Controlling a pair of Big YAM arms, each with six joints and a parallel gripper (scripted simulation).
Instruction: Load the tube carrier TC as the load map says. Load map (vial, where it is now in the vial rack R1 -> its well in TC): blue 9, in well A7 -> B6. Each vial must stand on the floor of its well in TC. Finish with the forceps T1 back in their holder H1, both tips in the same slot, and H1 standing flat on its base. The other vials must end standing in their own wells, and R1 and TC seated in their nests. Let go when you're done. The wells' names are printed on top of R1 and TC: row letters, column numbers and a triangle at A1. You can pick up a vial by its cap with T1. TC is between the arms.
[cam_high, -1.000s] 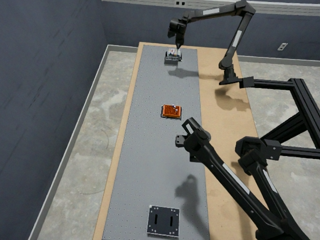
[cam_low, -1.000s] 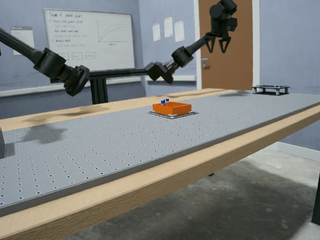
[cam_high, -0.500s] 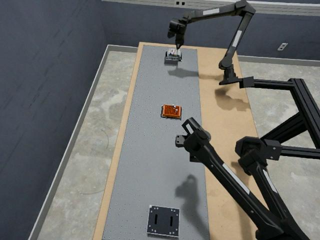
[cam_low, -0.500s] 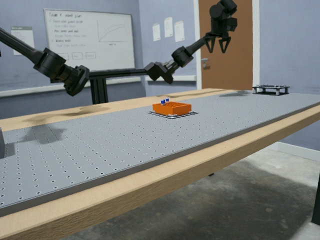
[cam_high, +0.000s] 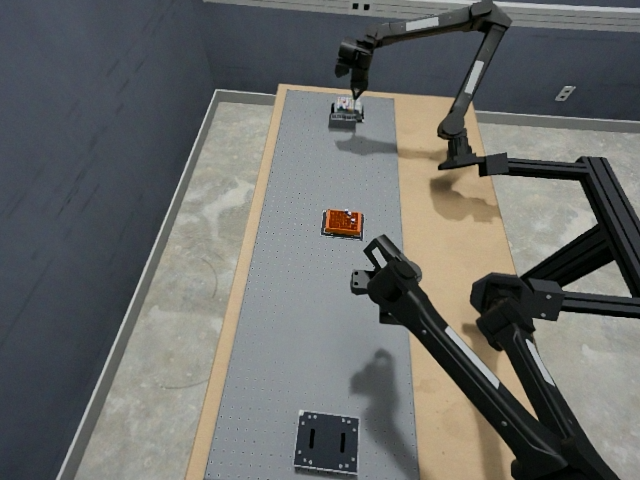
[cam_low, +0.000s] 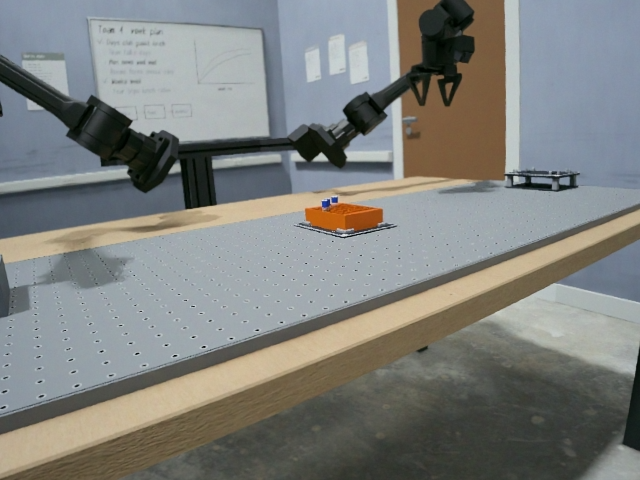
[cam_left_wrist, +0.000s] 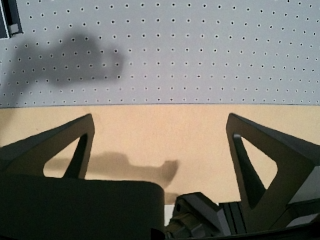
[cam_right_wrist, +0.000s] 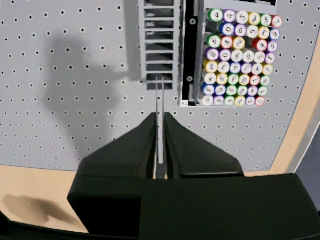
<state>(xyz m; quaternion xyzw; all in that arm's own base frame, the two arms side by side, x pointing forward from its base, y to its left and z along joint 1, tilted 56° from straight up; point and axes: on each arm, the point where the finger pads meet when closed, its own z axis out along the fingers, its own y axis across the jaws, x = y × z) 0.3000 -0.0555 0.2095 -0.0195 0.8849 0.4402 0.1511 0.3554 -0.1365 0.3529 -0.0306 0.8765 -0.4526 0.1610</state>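
My right gripper is now 140 mm above the grey holder H1 and 40 mm short of it. From my right hand the other things lie so: orange tube carrier (560 mm to the left, 130 mm below, 50 mm ahead).
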